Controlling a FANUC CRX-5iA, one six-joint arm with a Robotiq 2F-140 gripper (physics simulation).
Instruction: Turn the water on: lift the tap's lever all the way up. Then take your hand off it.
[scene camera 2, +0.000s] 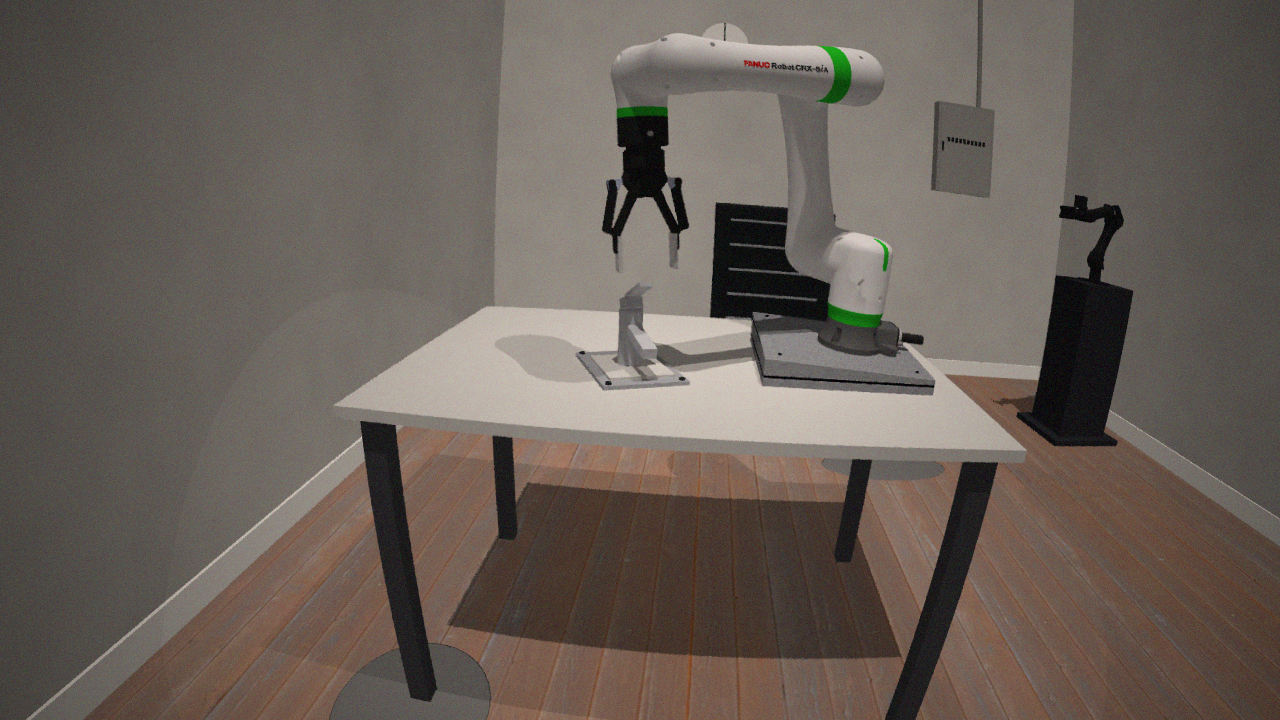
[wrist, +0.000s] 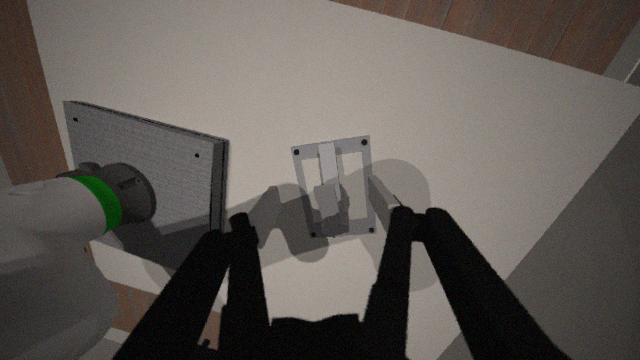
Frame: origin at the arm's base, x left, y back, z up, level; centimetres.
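Seen in the pictures: gripper, between the fingertips: (scene camera 2: 647, 269) (wrist: 323, 192); arm's base, origin of its link: (scene camera 2: 849, 345) (wrist: 129, 193).
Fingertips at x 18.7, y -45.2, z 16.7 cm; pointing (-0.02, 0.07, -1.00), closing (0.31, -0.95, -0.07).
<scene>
Pixels of each thing's middle, then the offset from my fingertips to it. "spot": a spot on its surface instead. Level surfaces: height alone.
- light grey tap, a spot on its surface: (scene camera 2: 629, 329) spot: dx -5.0, dy -3.1, dz -12.6 cm
- lever, middle of its body: (wrist: 330, 213) (scene camera 2: 638, 290) dx -5.1, dy -1.7, dz -4.9 cm
- white table, height of its surface: dz -21.9 cm
The light grey tap (scene camera 2: 629, 329) stands upright on a flat frame-like base plate (scene camera 2: 592, 368) (wrist: 350, 145). Its spout (scene camera 2: 640, 343) (wrist: 328, 159) points toward the front of the table in the scene view. The lever (scene camera 2: 637, 291) (wrist: 327, 200) on top slopes upward, its free end raised above the body; whether it is at its upper stop I cannot tell. My gripper (scene camera 2: 646, 266) (wrist: 323, 192) is open and empty, pointing down. Its fingertips are above the lever, one toward each side, apart from it.
The robot's thick grey mounting plate (scene camera 2: 805, 362) (wrist: 145, 145) stands on the white table (scene camera 2: 501, 407) (wrist: 240, 80), to the right of the tap in the scene view. A black drawer cabinet (scene camera 2: 729, 259) and a black pedestal (scene camera 2: 1084, 358) with a small arm stand beyond the table.
</scene>
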